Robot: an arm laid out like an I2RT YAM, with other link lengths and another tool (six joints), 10 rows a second.
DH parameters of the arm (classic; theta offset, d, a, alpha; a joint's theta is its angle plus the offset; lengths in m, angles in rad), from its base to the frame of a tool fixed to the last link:
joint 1: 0 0.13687 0.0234 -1.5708
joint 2: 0 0 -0.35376 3.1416
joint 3: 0.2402 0 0.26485 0
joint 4: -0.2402 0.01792 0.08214 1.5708
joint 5: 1.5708 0.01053 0 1.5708
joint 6: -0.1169 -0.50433 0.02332 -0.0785
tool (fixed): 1.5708 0.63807 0 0
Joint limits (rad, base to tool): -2.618..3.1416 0..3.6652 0..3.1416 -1.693..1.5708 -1.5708..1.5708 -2.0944..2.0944
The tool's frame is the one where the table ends.
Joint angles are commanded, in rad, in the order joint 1, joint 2, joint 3, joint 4, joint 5, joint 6. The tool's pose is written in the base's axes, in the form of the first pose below.
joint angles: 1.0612, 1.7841, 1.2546, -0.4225, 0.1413, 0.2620
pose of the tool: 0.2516 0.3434 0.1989 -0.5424 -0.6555 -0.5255 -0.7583 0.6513 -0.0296
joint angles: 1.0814, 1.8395, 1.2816, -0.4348, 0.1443, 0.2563
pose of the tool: 0.2491 0.3553 0.1845 -0.5345 -0.6878 -0.4912 -0.7737 0.6321 -0.0433
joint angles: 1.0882, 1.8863, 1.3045, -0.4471, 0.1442, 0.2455
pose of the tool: 0.2501 0.3623 0.1718 -0.5293 -0.7134 -0.4592 -0.7843 0.6179 -0.0560
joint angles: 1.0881, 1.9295, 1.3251, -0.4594, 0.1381, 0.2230
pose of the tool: 0.2529 0.3668 0.1595 -0.5187 -0.7412 -0.4261 -0.7985 0.5981 -0.0683
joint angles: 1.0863, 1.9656, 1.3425, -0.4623, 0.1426, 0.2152
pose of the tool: 0.2570 0.3707 0.1495 -0.5181 -0.7525 -0.4065 -0.8005 0.5940 -0.0793
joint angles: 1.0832, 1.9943, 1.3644, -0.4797, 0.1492, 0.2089
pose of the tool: 0.2608 0.3723 0.1432 -0.5201 -0.7626 -0.3845 -0.8005 0.5922 -0.0917
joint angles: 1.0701, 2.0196, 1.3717, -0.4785, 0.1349, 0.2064
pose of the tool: 0.2655 0.3723 0.1340 -0.5306 -0.7638 -0.3675 -0.7994 0.5951 -0.0825
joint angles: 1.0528, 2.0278, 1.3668, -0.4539, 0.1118, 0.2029
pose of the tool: 0.2715 0.3725 0.1292 -0.5380 -0.7545 -0.3759 -0.7978 0.5998 -0.0620
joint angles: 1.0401, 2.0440, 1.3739, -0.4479, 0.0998, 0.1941
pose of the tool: 0.2772 0.3729 0.1241 -0.5407 -0.7547 -0.3716 -0.7985 0.5994 -0.0556
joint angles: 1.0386, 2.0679, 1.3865, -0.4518, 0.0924, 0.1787
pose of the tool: 0.2793 0.3753 0.1169 -0.5320 -0.7683 -0.3561 -0.8082 0.5861 -0.0573
